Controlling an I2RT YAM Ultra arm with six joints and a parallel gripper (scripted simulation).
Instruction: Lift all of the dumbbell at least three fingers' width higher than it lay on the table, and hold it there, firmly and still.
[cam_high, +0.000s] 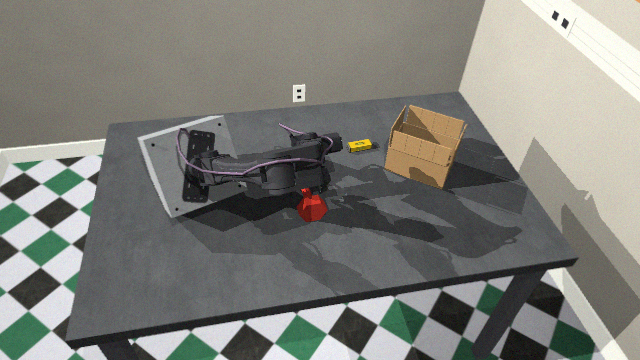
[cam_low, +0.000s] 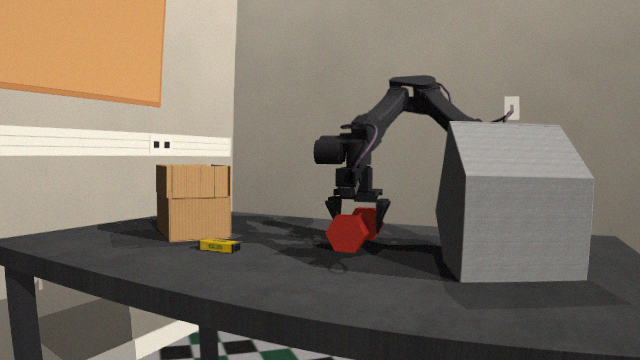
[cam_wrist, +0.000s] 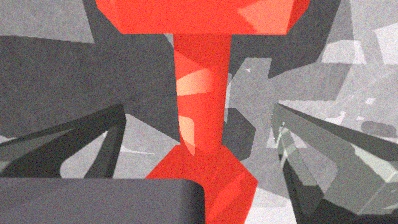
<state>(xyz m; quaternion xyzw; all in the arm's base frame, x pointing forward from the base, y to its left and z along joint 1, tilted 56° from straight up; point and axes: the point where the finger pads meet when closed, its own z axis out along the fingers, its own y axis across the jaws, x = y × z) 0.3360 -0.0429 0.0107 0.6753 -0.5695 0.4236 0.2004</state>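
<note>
My hand is right at the red dumbbell. The rest, counted from my hand: cardboard box (42 cm ahead, 6 cm to the left, 3 cm above); small yellow block (25 cm ahead, 20 cm to the left, 3 cm below).
</note>
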